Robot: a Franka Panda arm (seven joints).
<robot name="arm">
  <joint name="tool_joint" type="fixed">
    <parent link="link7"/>
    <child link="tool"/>
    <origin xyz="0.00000 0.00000 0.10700" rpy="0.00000 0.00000 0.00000"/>
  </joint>
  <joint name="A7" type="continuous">
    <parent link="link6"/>
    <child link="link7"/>
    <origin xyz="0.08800 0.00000 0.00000" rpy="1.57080 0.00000 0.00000"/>
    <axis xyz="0 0 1"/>
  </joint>
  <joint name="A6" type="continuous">
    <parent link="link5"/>
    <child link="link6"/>
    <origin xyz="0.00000 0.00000 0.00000" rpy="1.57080 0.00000 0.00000"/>
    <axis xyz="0 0 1"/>
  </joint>
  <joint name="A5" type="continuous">
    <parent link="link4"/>
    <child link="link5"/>
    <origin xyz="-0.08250 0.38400 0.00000" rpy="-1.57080 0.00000 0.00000"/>
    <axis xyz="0 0 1"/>
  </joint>
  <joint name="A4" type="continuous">
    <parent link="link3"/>
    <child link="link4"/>
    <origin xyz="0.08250 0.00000 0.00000" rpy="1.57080 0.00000 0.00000"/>
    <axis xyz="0 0 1"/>
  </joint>
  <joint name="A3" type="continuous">
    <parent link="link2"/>
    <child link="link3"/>
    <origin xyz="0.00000 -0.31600 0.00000" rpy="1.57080 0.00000 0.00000"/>
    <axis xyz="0 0 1"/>
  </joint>
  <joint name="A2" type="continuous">
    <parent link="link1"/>
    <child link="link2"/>
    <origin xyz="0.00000 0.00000 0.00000" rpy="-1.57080 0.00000 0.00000"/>
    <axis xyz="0 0 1"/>
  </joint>
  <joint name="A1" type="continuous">
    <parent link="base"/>
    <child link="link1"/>
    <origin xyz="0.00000 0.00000 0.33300" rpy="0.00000 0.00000 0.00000"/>
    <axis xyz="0 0 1"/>
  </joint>
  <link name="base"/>
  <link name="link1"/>
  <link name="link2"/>
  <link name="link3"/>
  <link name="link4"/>
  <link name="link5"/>
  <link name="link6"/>
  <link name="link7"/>
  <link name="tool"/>
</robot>
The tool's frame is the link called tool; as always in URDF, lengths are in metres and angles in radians. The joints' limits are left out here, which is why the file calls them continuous.
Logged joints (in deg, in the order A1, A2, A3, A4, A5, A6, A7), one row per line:
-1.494 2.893 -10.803 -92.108 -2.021 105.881 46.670
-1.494 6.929 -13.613 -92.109 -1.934 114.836 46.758
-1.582 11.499 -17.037 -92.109 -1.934 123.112 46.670
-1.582 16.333 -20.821 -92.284 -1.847 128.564 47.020
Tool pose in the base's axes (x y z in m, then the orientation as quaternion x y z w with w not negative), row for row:
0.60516 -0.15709 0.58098 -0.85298 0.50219 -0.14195 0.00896
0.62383 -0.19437 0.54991 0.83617 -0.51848 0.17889 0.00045
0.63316 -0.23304 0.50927 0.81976 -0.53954 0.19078 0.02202
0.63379 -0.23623 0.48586 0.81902 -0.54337 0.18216 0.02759
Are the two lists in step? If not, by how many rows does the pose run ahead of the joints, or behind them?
The pose runs 1 row ahead of the joints: the pose in row i belongs to the joints in row i + 1.
